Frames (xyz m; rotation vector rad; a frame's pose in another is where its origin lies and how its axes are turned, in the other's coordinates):
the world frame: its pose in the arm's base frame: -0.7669 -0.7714 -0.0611 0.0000 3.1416 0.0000
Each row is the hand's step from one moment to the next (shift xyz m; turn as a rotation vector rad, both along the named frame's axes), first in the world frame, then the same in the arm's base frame.
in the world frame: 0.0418 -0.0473 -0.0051 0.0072 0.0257 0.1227
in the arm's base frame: -0.0418 -0.0473 0.0051 -0.0072 0.0257 -0.1227
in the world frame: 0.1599 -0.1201 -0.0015 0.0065 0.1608 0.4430
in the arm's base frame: -0.1599 -0.1201 0.0015 -0.0065 0.1608 -0.4430
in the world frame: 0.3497 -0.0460 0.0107 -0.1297 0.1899 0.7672
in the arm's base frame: -0.3497 -0.0460 -0.0107 0.1297 0.1899 -0.7672
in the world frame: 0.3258 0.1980 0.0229 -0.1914 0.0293 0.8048
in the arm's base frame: -0.3258 0.1980 -0.0229 0.1914 0.0293 -0.8048
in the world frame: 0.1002 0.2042 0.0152 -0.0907 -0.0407 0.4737
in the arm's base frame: -0.1002 0.2042 -0.0152 0.0907 -0.0407 -0.4737
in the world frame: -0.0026 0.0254 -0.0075 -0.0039 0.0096 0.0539
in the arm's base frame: 0.0026 0.0254 0.0075 0.0039 0.0096 -0.0539
